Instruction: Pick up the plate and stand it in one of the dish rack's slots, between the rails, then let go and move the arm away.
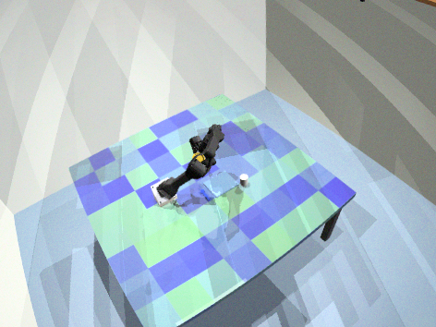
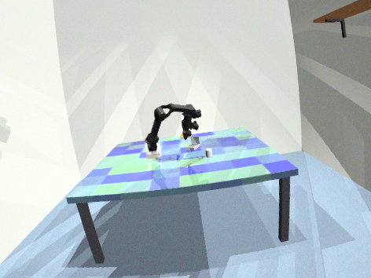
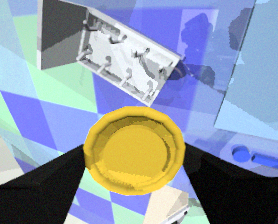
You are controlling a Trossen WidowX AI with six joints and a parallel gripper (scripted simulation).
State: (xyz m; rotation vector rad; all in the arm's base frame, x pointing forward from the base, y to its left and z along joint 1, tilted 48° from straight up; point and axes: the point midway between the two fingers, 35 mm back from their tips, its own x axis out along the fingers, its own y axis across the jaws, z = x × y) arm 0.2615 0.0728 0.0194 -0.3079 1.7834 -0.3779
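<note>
The dish rack lies 9 cm below my gripper tip, 6 cm to the left of it and 5 cm ahead of it. The rest, counted from my gripper tip: small blue object (15 cm to the right, 11 cm below, 7 cm behind); small white cup (21 cm to the right, 15 cm ahead, 9 cm below); yellow plate (1 cm above).
</note>
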